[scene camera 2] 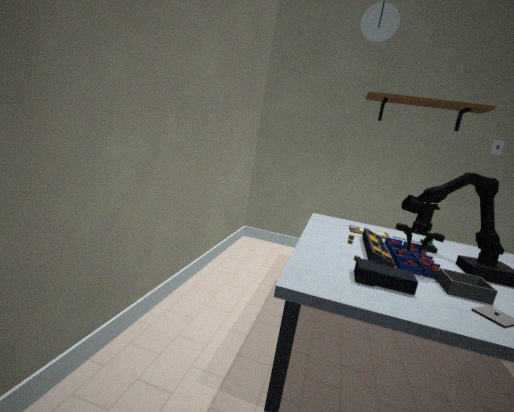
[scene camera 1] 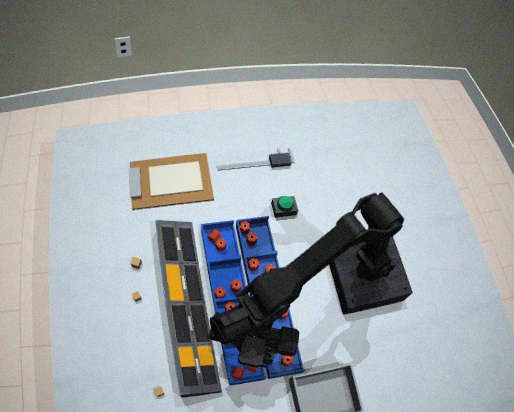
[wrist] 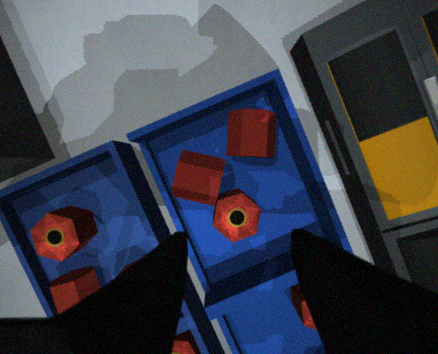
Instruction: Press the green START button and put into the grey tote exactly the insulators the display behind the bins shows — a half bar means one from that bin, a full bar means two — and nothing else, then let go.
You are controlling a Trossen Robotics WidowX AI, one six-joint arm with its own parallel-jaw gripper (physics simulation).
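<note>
My gripper (scene camera 1: 270,346) (scene camera 2: 416,249) (wrist: 239,241) is partly open with nothing between its fingers, above the blue bins (scene camera 1: 220,272) (wrist: 290,185) at their tote end. In the wrist view an upright red insulator (wrist: 236,216) shows between and below the fingertips; two more insulators (wrist: 251,133) (wrist: 198,177) lie on their sides in the same bin. The neighbouring bin holds an upright insulator (wrist: 55,237). The display (scene camera 1: 170,245) (wrist: 350,90) shows a full orange bar in its second row, left, and half bars in both fourth-row cells. The green button (scene camera 1: 285,202) stands apart. The visible part of the grey tote (scene camera 1: 325,395) is empty.
A clipboard (scene camera 1: 175,179) and a caliper (scene camera 1: 245,165) lie beyond the bins. Small wooden cubes (scene camera 1: 136,262) (scene camera 1: 137,296) (scene camera 1: 158,391) lie behind the display. A black box (scene camera 2: 385,276) stands near the display's end, and a flat plate (scene camera 2: 492,316) lies near the tote.
</note>
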